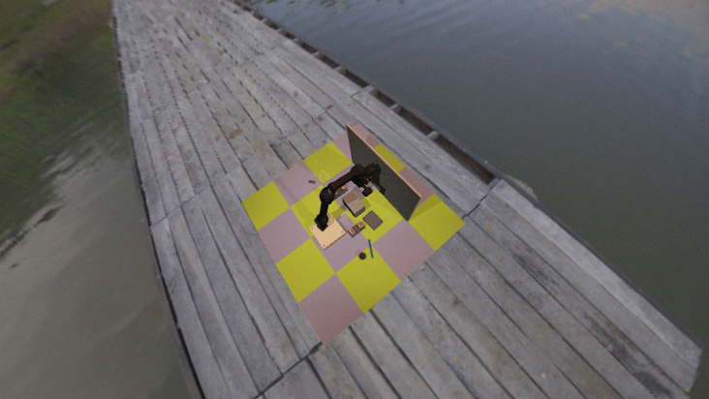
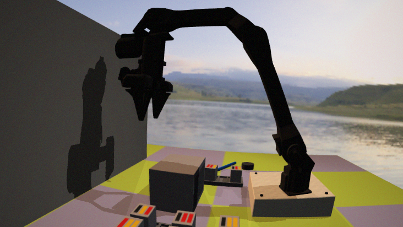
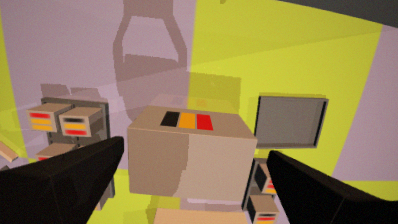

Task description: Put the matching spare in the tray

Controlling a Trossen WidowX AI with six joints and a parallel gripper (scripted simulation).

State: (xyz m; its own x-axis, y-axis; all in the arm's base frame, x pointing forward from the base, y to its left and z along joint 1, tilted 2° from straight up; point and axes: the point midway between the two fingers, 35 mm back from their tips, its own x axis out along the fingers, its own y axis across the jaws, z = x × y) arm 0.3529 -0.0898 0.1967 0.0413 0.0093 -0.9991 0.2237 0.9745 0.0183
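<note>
Now: gripper tip 19 cm to the right of the tan spare, 16 cm above it and 2 cm past it. Also, from my gripper tip: mounted unit (15 cm below, 8 cm behind, 3 cm to the left); then dark tray (20 cm below, 16 cm to the right, 8 cm behind); then dark wall (16 cm ahead, 4 cm to the right, 3 cm above).
</note>
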